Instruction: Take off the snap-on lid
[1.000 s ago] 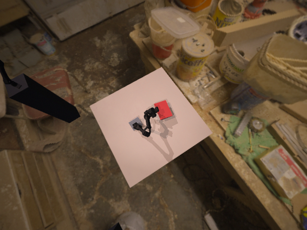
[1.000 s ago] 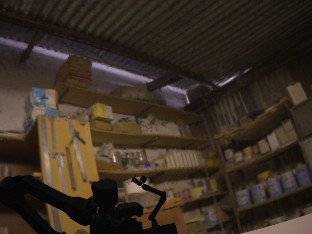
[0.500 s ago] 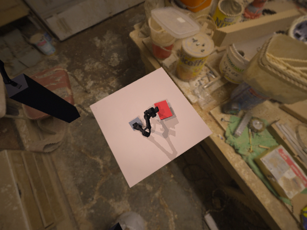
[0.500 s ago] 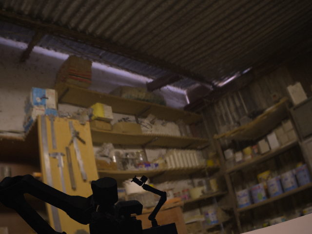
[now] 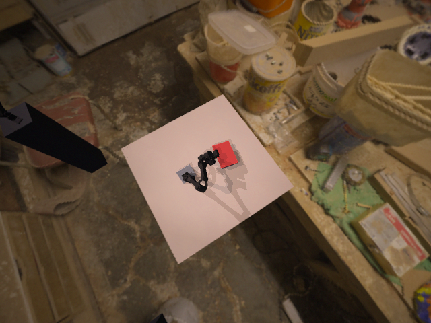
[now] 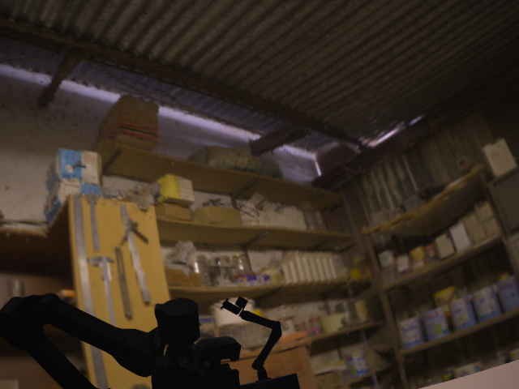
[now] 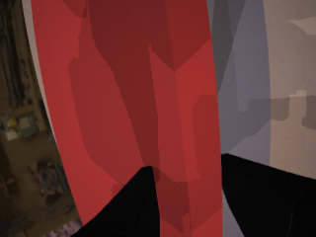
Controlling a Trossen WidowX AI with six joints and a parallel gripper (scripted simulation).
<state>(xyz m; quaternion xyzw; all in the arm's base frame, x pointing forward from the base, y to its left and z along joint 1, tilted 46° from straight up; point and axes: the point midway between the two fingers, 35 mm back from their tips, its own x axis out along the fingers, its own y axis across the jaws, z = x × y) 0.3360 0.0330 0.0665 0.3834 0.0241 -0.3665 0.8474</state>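
Now: the red lid 7 cm ahead of my gripper tip and 2 cm to the right of it. Round my gripper tip: storage box (7 cm ahead, 2 cm to the right, 6 cm below).
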